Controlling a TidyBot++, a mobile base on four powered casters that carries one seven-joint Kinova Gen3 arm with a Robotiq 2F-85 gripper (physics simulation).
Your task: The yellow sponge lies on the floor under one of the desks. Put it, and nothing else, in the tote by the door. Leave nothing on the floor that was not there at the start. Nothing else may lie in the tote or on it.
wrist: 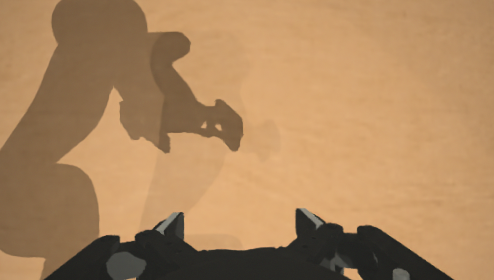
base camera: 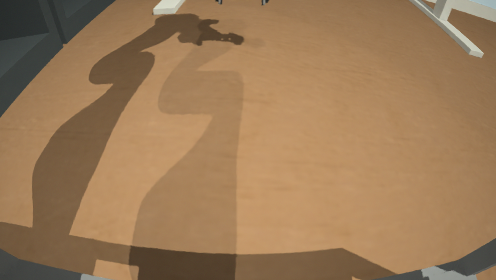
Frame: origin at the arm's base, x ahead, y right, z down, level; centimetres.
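Where they show: gripper, fingertip midpoint: (wrist: 240,223) (base camera: 241,3).
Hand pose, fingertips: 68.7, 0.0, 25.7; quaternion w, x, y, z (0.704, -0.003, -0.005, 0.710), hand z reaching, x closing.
Note:
After its pixels a point has its place, as x, y, z.
My gripper (wrist: 240,223) {68.7, 0.0, 25.7} (base camera: 242,2) {68.7, 0.0, 25.7} is open, with a wide gap and wooden floor between its fingertips in the wrist view. It points down above the floor. In the base camera view its two fingertips show at the top edge, near the middle. The yellow sponge does not show in either view. The tote by the door does not show either.
A white desk foot (base camera: 169,6) {100.9, -24.7, 37.2} is at the top left of the base camera view and another white desk foot (base camera: 457,37) {102.5, 94.5, 37.6} at the top right. A dark shelf unit (base camera: 56,22) {85.2, -60.8, 31.3} stands along the left edge. Arm shadows fall on the wooden floor (base camera: 325,150) {39.9, 14.1, 39.7} (wrist: 375,125) {77.2, 21.4, 39.7}.

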